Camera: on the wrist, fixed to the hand. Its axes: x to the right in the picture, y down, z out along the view.
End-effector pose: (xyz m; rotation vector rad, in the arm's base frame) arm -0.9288 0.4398 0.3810 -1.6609 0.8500 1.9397
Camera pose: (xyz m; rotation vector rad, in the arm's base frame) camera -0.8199 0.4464 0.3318 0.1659 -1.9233 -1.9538
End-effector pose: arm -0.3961 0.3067 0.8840 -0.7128 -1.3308 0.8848
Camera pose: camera -0.3080 0.2916 0.9635 -1.3625 -0.7051 2.4527
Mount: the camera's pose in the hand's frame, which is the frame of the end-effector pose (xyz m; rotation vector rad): 0.0287 -0.0872 -0.0767 0.3046 -0.3670 1.5374
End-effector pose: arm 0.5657 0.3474 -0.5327 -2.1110 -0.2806 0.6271
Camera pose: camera 0.6336 0.3562 -0.4346 -1.5562 1.2899 1.7507
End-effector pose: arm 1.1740 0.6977 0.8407 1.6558 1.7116 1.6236
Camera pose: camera 1.0585 0.7058 0.8107 -2.4443 -0.1908 -0.8123
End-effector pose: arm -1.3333 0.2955 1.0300 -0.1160 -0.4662 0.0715
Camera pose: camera -1.2694 0.2045 0.9859 -0.1392 -0.6331 1.6879
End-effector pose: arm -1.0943 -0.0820 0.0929 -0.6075 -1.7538 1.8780
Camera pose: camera -1.0638 -0.0002 0.1746 1.1514 0.6120 -1.9753
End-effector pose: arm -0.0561 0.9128 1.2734 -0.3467 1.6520 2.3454
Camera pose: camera -0.0499 0.8707 1.1616 -1.1802 -1.4562 -1.5145
